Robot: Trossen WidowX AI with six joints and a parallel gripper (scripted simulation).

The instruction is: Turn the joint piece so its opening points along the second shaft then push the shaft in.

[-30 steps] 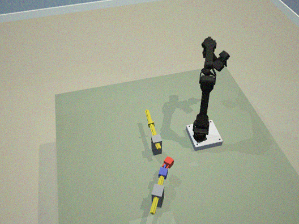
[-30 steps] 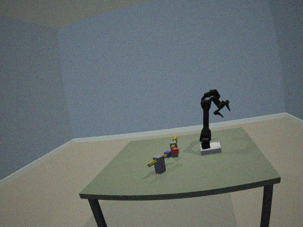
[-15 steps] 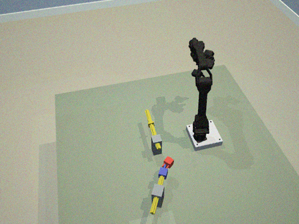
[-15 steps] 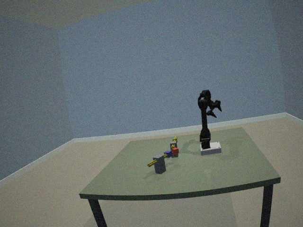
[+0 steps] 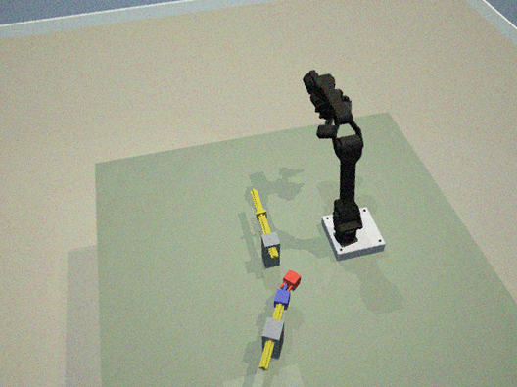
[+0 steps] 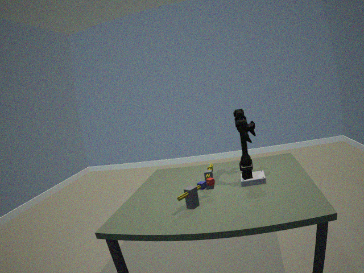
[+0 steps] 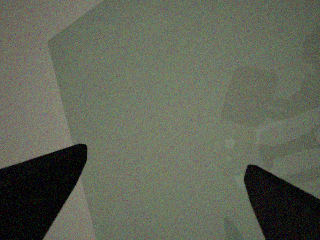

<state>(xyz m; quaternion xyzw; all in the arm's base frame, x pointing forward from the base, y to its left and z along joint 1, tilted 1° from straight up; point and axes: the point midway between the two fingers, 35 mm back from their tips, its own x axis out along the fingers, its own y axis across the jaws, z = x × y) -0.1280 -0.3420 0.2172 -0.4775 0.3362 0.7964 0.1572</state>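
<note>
The red joint piece lies 410 mm ahead of my gripper tip, 460 mm to the left of it and 130 mm below it.
</note>
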